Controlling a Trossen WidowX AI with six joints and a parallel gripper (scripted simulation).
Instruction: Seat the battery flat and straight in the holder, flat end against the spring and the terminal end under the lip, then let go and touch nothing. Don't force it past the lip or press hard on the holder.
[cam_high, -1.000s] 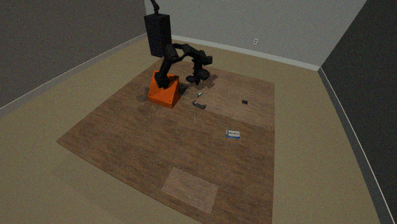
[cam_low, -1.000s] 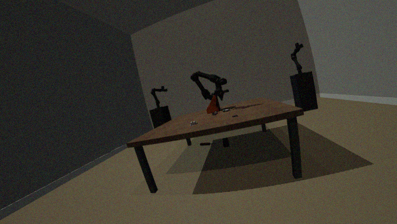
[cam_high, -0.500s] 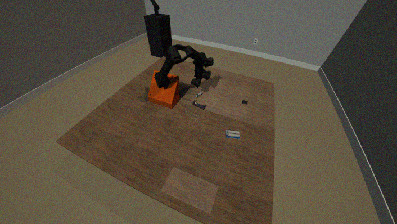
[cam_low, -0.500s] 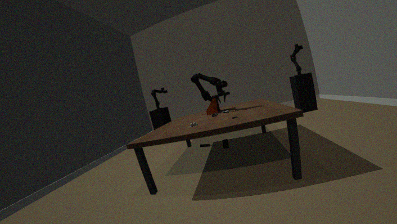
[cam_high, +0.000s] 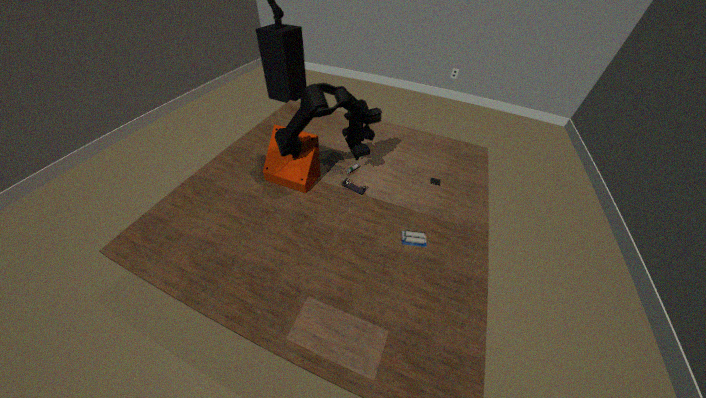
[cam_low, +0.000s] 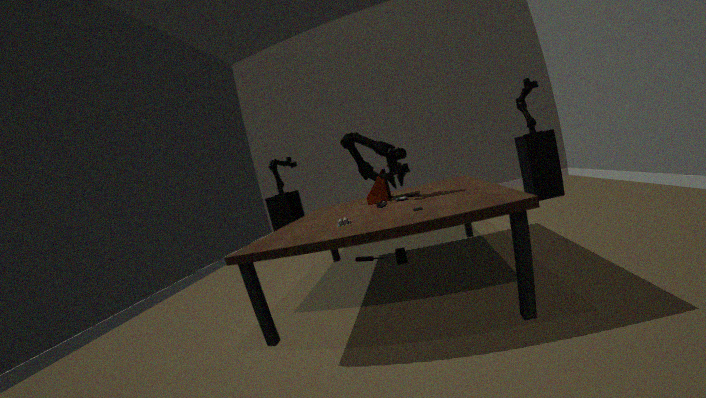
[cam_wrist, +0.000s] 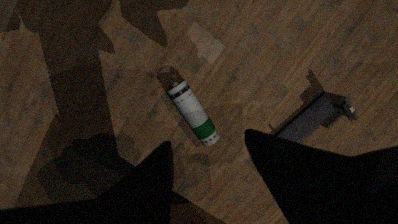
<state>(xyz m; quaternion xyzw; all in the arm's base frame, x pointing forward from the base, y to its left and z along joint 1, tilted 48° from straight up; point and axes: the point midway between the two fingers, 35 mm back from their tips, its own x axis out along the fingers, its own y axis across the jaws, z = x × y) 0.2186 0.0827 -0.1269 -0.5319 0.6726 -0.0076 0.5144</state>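
The battery is 7 cm below my gripper tip and 1 cm behind it. From my gripper tip the other things lie so: black battery cover (37 cm ahead, 11 cm to the left, 8 cm below); then battery blister pack (36 cm ahead, 25 cm to the right, 7 cm below).
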